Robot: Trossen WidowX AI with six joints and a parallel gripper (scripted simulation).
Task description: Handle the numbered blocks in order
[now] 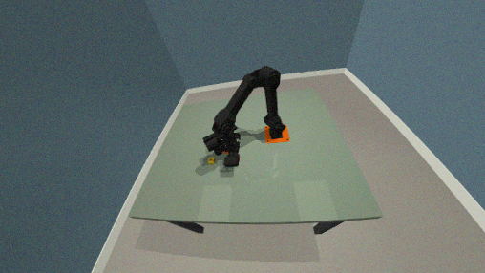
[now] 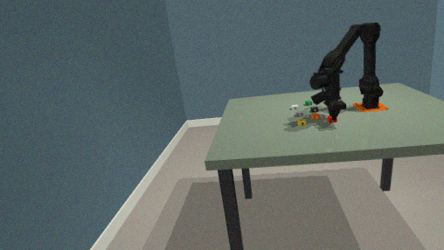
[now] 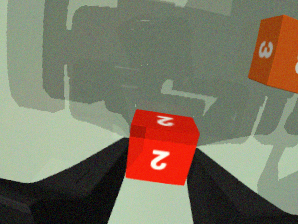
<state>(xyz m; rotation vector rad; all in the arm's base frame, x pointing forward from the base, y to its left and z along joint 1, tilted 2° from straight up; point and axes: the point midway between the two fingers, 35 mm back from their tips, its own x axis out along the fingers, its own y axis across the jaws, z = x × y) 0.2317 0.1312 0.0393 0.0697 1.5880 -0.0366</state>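
Now: gripper tip 60 mm to the left of the orange block and 60 mm short of it. Also, from my gripper tip: yellow block (140 mm ahead); red block (right at my gripper tip); black block (170 mm to the right, 40 mm ahead).
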